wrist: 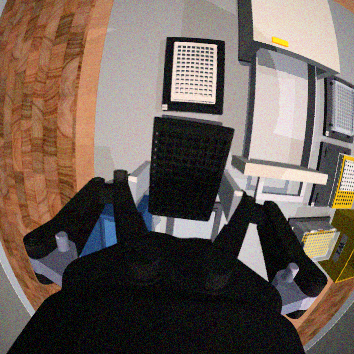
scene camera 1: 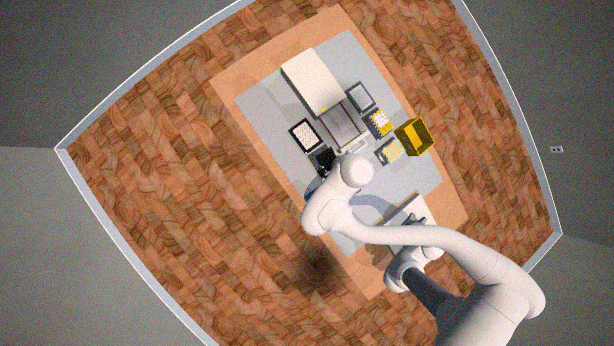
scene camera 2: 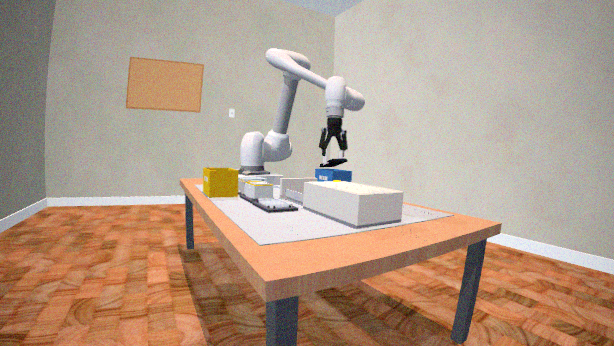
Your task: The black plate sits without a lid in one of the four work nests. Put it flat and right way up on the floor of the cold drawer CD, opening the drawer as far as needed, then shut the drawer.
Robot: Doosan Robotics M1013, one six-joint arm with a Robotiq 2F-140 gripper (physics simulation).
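Frame: origin at the arm's base, x ahead, y left, z up, level; millimetres.
Where they show: gripper, fingertip midpoint: (wrist: pixel 185 177) (scene camera 1: pixel 329 163) (scene camera 2: pixel 332 163); arm's base at its link origin: (scene camera 2: pixel 252 173).
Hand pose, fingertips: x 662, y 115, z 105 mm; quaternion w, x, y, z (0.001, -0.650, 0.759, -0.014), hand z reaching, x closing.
Observation:
Things, the pixels of their top centre, and the offset from my fingertips. "*": a spot on its surface instead.
- black plate at its top centre: (wrist: pixel 185 181) (scene camera 1: pixel 330 163) (scene camera 2: pixel 333 157) dx +4, dy -1, dz +30 mm
- cold drawer at a spot on its surface: (wrist: pixel 279 107) (scene camera 1: pixel 338 123) * dx +109, dy -199, dz -145 mm
- white plate at its top centre: (wrist: pixel 194 69) (scene camera 1: pixel 306 135) dx +175, dy -22, dz -137 mm
- clear-topped plate at its top centre: (wrist: pixel 345 107) (scene camera 2: pixel 274 200) (scene camera 1: pixel 361 97) dx +135, dy -406, dz -136 mm
- pale yellow plate at its top centre: (wrist: pixel 319 248) (scene camera 2: pixel 252 178) (scene camera 1: pixel 394 151) dx -207, dy -334, dz -85 mm
- yellow bin at its top centre: (scene camera 2: pixel 219 169) (scene camera 1: pixel 420 136) dx -237, dy -494, dz -43 mm
- blue bin at its top centre: (wrist: pixel 106 255) (scene camera 2: pixel 333 169) dx -161, dy +151, dz -43 mm
The black plate (scene camera 1: pixel 326 158) (scene camera 2: pixel 333 162) (wrist: pixel 190 167), without a lid, is held up over the table, its dark well grid showing in the wrist view. It looks slightly tilted in scene camera 2. My gripper (scene camera 2: pixel 333 156) (wrist: pixel 185 177) is shut on its two long sides; the arm mostly hides the gripper in scene camera 1. The cold drawer (scene camera 1: pixel 341 123) (wrist: pixel 279 107) stands pulled out of its cream cabinet (scene camera 1: pixel 312 80) (scene camera 2: pixel 352 201) (wrist: pixel 295 25), to the right of the plate in the wrist view. Its visible floor is bare. The drawer front (wrist: pixel 280 170) has a pale top edge.
A white plate (scene camera 1: pixel 305 136) (wrist: pixel 194 72) sits on a black nest beside the drawer. Across the drawer are a clear-topped plate (scene camera 1: pixel 360 97) (wrist: pixel 343 107), a yellow plate (scene camera 1: pixel 381 121) (wrist: pixel 346 182) and a pale yellow plate (scene camera 1: pixel 392 149) (wrist: pixel 319 245). A yellow bin (scene camera 1: pixel 414 139) (scene camera 2: pixel 220 182) and blue bin (scene camera 2: pixel 332 175) (wrist: pixel 105 227) stand nearby.

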